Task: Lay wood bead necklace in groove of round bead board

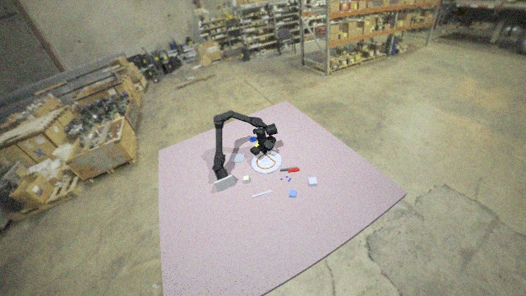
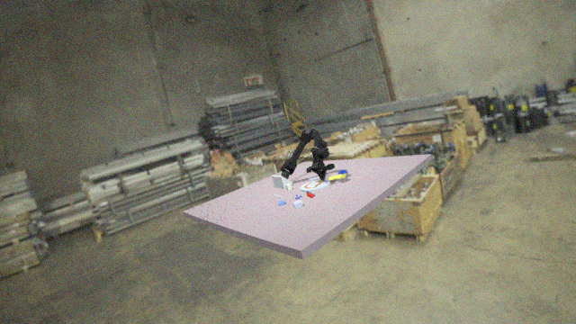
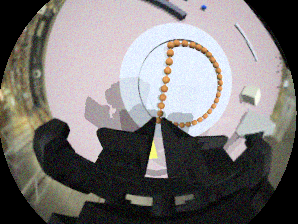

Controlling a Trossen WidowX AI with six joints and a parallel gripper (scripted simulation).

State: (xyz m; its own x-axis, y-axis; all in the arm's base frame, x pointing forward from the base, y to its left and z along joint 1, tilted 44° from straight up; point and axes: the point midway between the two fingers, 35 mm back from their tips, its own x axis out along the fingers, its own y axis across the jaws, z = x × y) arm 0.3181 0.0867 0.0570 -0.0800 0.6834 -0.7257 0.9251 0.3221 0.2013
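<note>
The yellow sheet lies 10 mm ahead of my gripper tip, 120 mm to the left of it and 20 mm below it. Round my gripper tip: cream cube 180 mm behind, 160 mm to the right; then red-handled tool 100 mm ahead, 200 mm to the right, 10 mm below; then grey plate 190 mm behind, 70 mm to the left, 20 mm below.
</note>
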